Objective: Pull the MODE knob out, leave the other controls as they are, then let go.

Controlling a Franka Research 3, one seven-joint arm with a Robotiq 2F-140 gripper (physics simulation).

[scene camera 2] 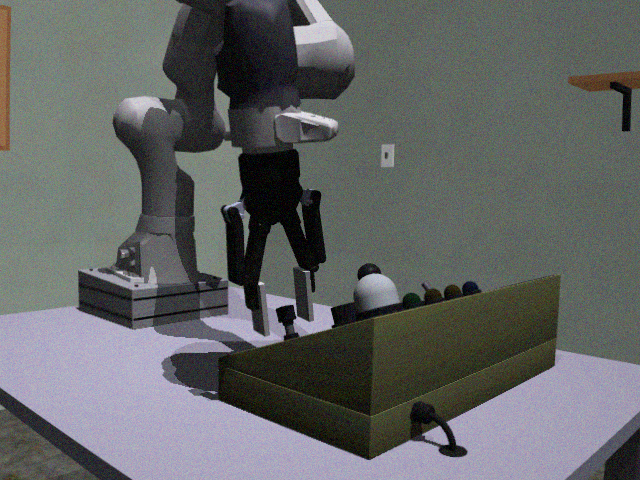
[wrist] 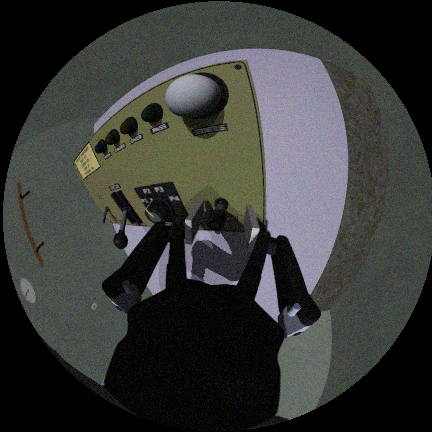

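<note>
A small black knob on a stem stands at the panel's near corner in the wrist view; its label is not readable, so I cannot confirm MODE from lettering. My gripper is partly open and points down, with nothing gripped. In the wrist view the knob shows in the gap between the two pale pads, slightly beyond their tips. In the scene view it overlaps the gap, near the lower pad ends. Contact is not visible. The olive control box carries the knob.
A dial marked P2, P3 and P4 sits beside the left pad. Farther left is a ball-ended lever. A large white dome and several small coloured domes line the far side. A cable leaves the box onto the table.
</note>
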